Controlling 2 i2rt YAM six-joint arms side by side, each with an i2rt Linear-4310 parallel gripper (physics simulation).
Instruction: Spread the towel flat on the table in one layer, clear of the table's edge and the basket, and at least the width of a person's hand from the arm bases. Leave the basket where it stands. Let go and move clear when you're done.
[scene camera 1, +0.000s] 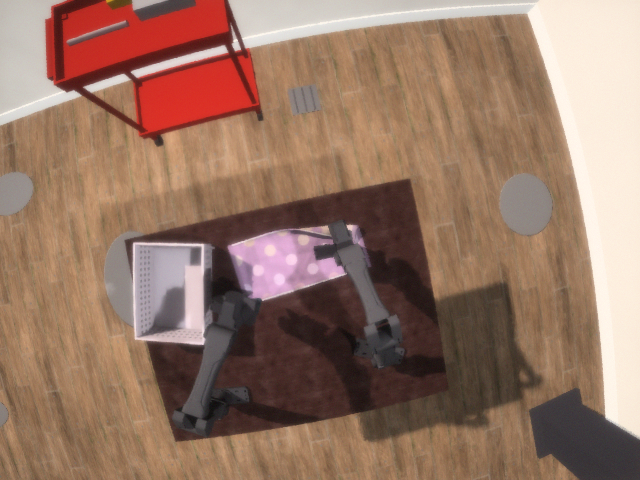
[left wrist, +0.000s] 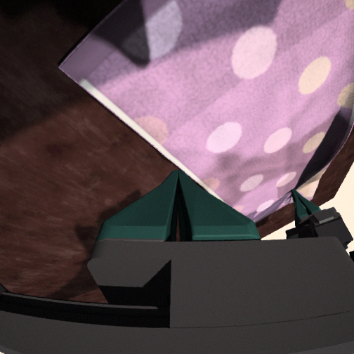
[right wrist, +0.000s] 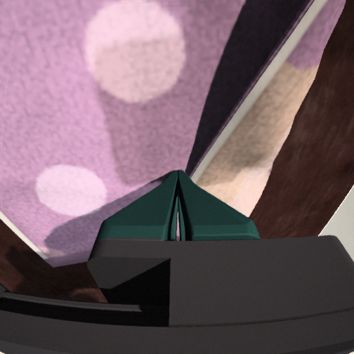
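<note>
The pink spotted towel (scene camera 1: 291, 259) (left wrist: 255, 95) (right wrist: 135, 125) lies across the table's middle. Its far side, toward the right end, is folded, with a dark gap under a raised edge and a beige-spotted strip beyond. My left gripper (scene camera 1: 253, 304) (left wrist: 177, 177) is shut and empty, by the towel's near left corner, its tips seen against the pale near edge. My right gripper (scene camera 1: 337, 238) (left wrist: 292, 189) (right wrist: 177, 178) is shut on the towel at the raised edge near the right end; its tips cover the pinched part. The right arm hides part of the towel's right end.
The white basket (scene camera 1: 135, 291) stands at the table's left side, beside the left gripper and apart from the towel. The dark brown table (scene camera 1: 310, 382) carries both arms, with their bases along its near side. A red cart (scene camera 1: 196, 105) stands beyond the table on the floor.
</note>
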